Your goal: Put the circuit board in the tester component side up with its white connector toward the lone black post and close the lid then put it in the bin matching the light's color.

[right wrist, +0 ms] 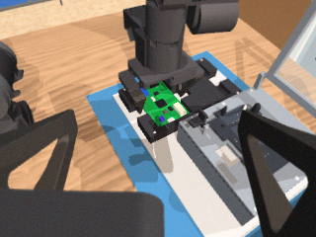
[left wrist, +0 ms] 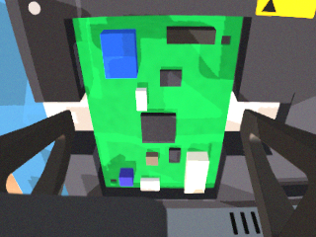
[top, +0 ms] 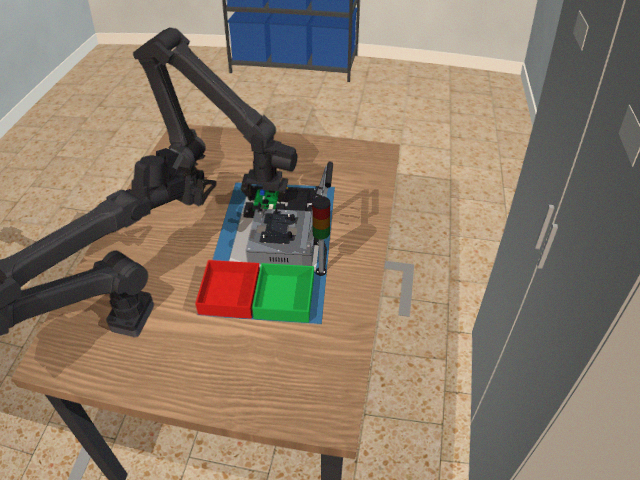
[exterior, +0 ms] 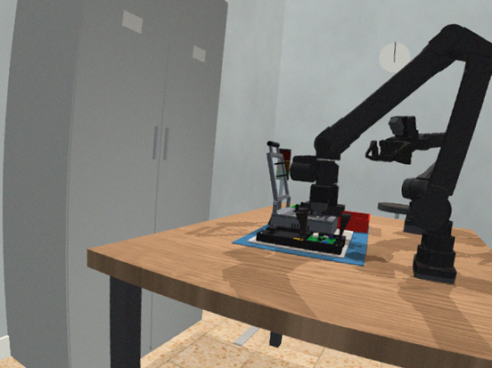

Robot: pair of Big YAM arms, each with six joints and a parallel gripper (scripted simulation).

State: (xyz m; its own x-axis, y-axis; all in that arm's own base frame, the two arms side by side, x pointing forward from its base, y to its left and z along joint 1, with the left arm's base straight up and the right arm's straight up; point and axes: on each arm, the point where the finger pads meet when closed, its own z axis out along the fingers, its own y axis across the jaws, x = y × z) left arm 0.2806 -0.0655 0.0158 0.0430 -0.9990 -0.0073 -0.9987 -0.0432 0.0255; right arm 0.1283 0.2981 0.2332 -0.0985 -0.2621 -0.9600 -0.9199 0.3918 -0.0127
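Note:
Now: left hand 1 cm above the green circuit board. Also, from my left hand: red bin: 37 cm to the right, 3 cm behind, 1 cm below; then black hook: 11 cm to the right, 6 cm above; then clear lid: 19 cm ahead, 16 cm to the right, 16 cm above.

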